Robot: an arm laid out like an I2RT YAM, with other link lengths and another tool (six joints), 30 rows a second.
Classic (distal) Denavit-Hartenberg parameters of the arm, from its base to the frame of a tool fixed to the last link. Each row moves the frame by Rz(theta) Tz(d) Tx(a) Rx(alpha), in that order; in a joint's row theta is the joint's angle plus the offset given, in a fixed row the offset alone. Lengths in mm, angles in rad.
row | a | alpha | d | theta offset
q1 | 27.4 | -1.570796 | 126.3 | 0
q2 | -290.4 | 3.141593 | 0 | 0
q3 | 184.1 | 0 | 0 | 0.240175
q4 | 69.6 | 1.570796 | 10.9 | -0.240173
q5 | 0 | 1.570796 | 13.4 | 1.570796
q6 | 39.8 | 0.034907 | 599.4 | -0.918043
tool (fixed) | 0 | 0 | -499.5 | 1.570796
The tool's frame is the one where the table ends.
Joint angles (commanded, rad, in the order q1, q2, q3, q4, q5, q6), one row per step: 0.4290, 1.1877, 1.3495, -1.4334, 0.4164, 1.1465; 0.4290, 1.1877, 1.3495, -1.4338, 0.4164, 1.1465; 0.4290, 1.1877, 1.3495, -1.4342, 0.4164, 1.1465; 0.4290, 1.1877, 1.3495, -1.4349, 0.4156, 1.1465; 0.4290, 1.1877, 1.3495, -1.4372, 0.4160, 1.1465; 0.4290, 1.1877, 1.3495, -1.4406, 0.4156, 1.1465; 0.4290, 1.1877, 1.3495, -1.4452, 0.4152, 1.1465; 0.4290, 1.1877, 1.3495, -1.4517, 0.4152, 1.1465; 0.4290, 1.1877, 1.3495, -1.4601, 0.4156, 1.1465; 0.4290, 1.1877, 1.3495, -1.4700, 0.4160, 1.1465; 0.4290, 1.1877, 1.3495, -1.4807, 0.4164, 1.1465; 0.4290, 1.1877, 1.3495, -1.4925, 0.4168, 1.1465; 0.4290, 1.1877, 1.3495, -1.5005, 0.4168, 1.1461; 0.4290, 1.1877, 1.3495, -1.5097, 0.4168, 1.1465; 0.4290, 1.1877, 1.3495, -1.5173, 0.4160, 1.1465; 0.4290, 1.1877, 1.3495, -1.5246, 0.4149, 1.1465
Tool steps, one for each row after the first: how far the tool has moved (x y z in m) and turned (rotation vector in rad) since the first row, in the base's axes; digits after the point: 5 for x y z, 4 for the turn. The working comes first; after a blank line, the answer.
Tool pose at each row, in the base's axes (x y z in m, rotation vector in rad; the steps are taken from these numbers as rounded here): 0.12013, -0.03662, 0.31544, -0.1900, 2.6595, -0.4014; 0.12007, -0.03665, 0.31544, -0.1902, 2.6598, -0.4016; 0.12002, -0.03667, 0.31544, -0.1903, 2.6601, -0.4018; 0.11991, -0.03665, 0.31538, -0.1907, 2.6611, -0.4012; 0.11960, -0.03683, 0.31540, -0.1915, 2.6628, -0.4030; 0.11912, -0.03702, 0.31535, -0.1928, 2.6658, -0.4044; 0.11848, -0.03728, 0.31530, -0.1945, 2.6698, -0.4065; 0.11758, -0.03769, 0.31528, -0.1968, 2.6752, -0.4102; 0.11642, -0.03825, 0.31529, -0.1997, 2.6819, -0.4155; 0.11505, -0.03891, 0.31531, -0.2032, 2.6899, -0.4216; 0.11358, -0.03962, 0.31534, -0.2070, 2.6985, -0.4282; 0.11195, -0.04040, 0.31540, -0.2112, 2.7080, -0.4355; 0.11086, -0.04091, 0.31544, -0.2146, 2.7146, -0.4402; 0.10957, -0.04149, 0.31548, -0.2174, 2.7221, -0.4454; 0.10850, -0.04191, 0.31547, -0.2203, 2.7287, -0.4487; 0.10747, -0.04228, 0.31545, -0.2232, 2.7353, -0.4516

-0.00006, -0.00003, 0.00000, -0.0002, 0.0003, 0.0000; -0.00011, -0.00005, 0.00000, -0.0003, 0.0007, 0.0000; -0.00022, -0.00003, -0.00006, 0.0001, 0.0017, 0.0002; -0.00053, -0.00021, -0.00004, -0.0012, 0.0036, 0.0002; -0.00101, -0.00040, -0.00009, -0.0023, 0.0068, 0.0003; -0.00165, -0.00066, -0.00014, -0.0038, 0.0112, 0.0004; -0.00255, -0.00107, -0.00016, -0.0066, 0.0171, 0.0004; -0.00371, -0.00163, -0.00015, -0.0104, 0.0245, 0.0002; -0.00508, -0.00229, -0.00013, -0.0149, 0.0334, 0.0002; -0.00655, -0.00300, -0.00010, -0.0197, 0.0430, 0.0001; -0.00818, -0.00378, -0.00004, -0.0250, 0.0535, 0.0000; -0.00927, -0.00429, 0.00000, -0.0284, 0.0609, 0.0003; -0.01056, -0.00487, 0.00004, -0.0321, 0.0692, -0.0001; -0.01163, -0.00529, 0.00003, -0.0345, 0.0764, 0.0001; -0.01266, -0.00566, 0.00001, -0.0366, 0.0835, 0.0004
